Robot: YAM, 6 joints.
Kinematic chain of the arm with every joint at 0, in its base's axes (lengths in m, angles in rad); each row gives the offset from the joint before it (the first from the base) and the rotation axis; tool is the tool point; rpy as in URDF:
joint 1: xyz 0 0 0.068 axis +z
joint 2: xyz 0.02 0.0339 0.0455 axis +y
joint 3: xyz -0.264 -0.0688 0 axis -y
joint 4: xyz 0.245 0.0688 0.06 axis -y
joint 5: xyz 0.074 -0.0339 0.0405 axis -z
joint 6: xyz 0.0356 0 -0.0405 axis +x
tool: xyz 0 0 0 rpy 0 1.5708 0
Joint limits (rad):
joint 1: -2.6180..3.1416
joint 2: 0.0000..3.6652
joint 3: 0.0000..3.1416
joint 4: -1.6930..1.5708
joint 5: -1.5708..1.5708
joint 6: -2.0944..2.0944
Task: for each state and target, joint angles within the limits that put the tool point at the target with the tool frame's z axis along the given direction. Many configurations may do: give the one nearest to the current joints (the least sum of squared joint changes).
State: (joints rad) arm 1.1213 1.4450 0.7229 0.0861 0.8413 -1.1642
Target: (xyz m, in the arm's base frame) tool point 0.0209 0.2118 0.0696 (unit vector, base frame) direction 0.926 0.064 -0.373
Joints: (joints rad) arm 1.6283 1.7824 0.5235 -0.2832 1.1885 -1.1642
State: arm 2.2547 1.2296 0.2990 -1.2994 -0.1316 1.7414
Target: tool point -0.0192 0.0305 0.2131 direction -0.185 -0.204 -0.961
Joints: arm 1.8931 0.6126 0.5935 -1.6912 -0.2425 1.7414
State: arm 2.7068 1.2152 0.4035 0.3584 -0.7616 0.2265
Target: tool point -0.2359 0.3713 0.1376 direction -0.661 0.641 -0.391
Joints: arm 2.1181 2.0769 1.1332 0.5303 -0.2329 0.2265
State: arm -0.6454 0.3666 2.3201 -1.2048 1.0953 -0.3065
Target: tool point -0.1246 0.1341 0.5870 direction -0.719 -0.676 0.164
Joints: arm -1.0114 0.7302 2.3260 -0.8874 1.3161 -0.3065
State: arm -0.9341 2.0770 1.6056 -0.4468 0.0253 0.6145
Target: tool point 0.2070 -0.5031 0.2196 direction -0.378 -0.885 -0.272
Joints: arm -1.1335 2.3428 1.9253 0.0165 0.7997 0.6145
